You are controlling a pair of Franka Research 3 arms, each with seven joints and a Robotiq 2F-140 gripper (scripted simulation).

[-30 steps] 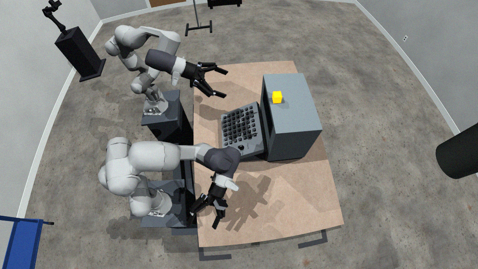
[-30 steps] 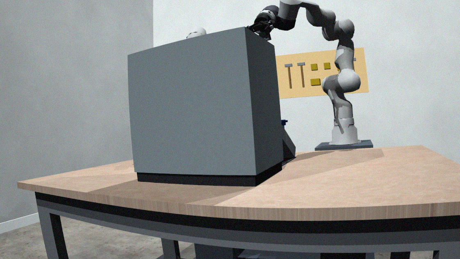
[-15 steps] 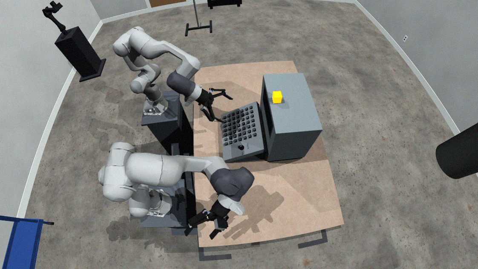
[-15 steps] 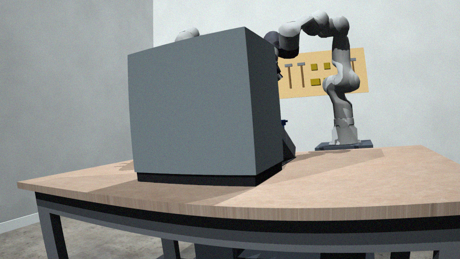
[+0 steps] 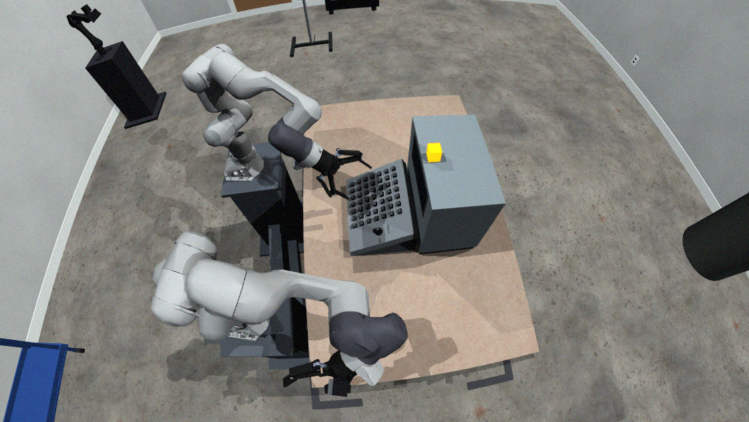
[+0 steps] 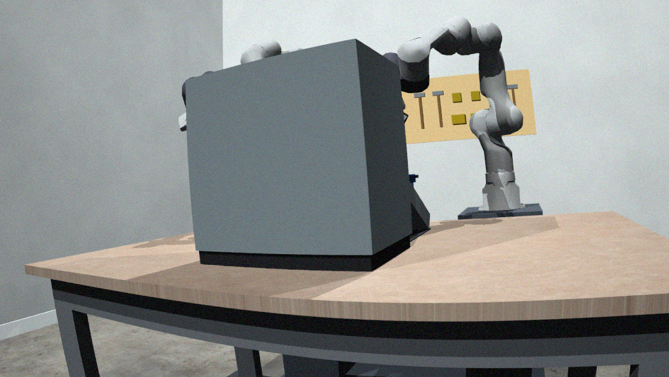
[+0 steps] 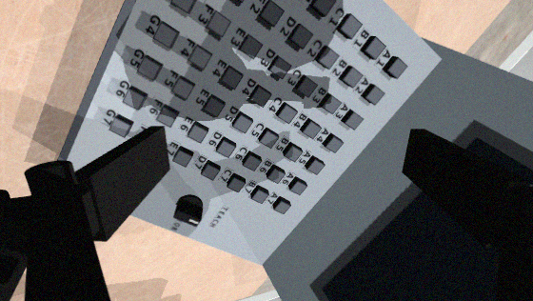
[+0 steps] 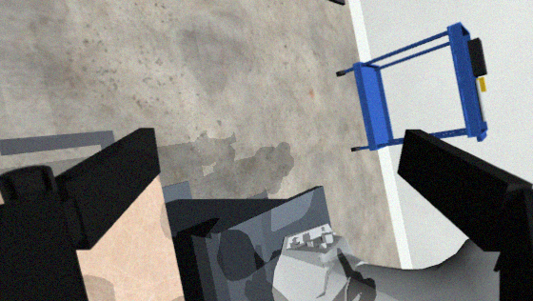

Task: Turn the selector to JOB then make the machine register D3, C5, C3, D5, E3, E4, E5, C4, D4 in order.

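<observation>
Now: left hand 120 mm above the D4 key, 60 mm short of it and 10 mm to the left of it. Also, from my left hand: D3 key 120 mm below, 70 mm ahead, 30 mm to the left; C4 key 100 mm below, 90 mm ahead, 10 mm to the right; E4 key 140 mm below, 30 mm ahead, 10 mm to the right.
</observation>
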